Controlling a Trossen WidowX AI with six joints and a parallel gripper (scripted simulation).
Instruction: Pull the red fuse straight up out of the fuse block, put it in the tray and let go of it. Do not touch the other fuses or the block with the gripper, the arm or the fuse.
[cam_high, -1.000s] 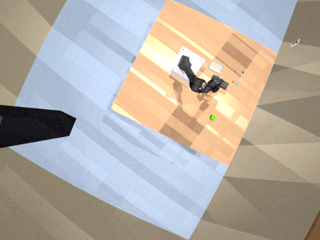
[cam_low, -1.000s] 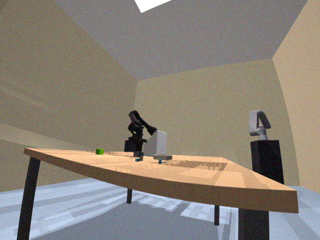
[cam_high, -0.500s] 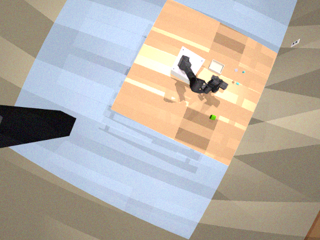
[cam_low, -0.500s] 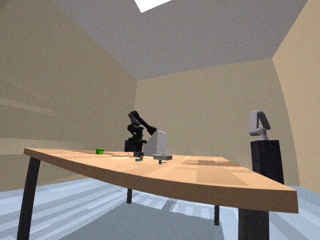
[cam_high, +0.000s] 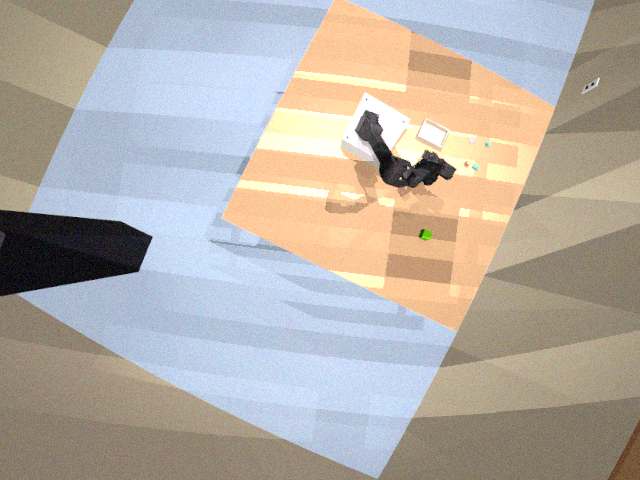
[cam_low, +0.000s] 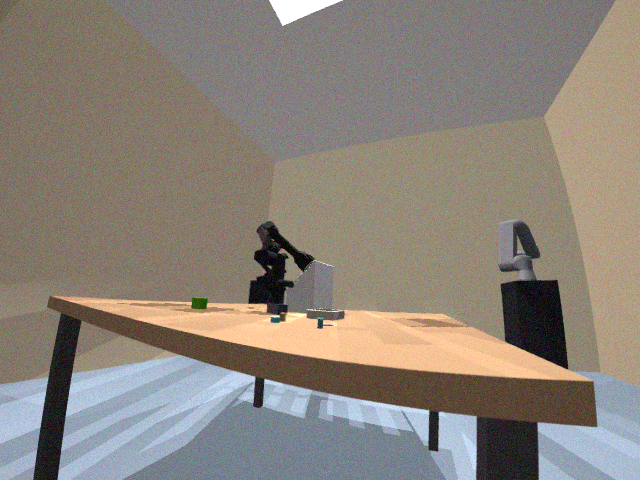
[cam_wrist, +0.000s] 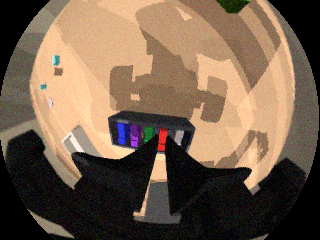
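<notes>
The pale tray is 2 cm ahead of my gripper tip, 23 cm to the left of it and 3 cm below it. The rest, counted from my gripper tip: red fuse: 1 cm below.
</notes>
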